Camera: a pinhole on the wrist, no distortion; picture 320 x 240 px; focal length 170.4 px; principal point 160.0 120.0 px. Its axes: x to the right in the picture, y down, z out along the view. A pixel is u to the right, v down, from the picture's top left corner.
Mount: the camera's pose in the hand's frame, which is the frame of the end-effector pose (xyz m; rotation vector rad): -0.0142 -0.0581 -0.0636 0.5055 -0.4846 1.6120
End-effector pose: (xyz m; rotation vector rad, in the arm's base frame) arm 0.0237 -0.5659 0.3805 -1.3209 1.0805 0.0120
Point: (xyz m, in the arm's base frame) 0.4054 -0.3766 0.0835
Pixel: outside the picture
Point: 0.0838 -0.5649 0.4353
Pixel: 239 97
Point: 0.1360 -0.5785 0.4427
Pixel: 184 68
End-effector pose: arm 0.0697 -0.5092 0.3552 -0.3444 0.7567 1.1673
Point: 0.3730 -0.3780 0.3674
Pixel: 161 43
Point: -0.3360 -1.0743 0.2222
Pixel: behind the camera
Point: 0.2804 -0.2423 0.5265
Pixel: 269 59
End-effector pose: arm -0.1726 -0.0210 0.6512 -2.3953 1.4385 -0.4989
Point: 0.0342 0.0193 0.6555
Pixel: 146 69
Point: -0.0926 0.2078 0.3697
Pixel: 305 231
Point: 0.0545 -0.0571 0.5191
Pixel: 235 37
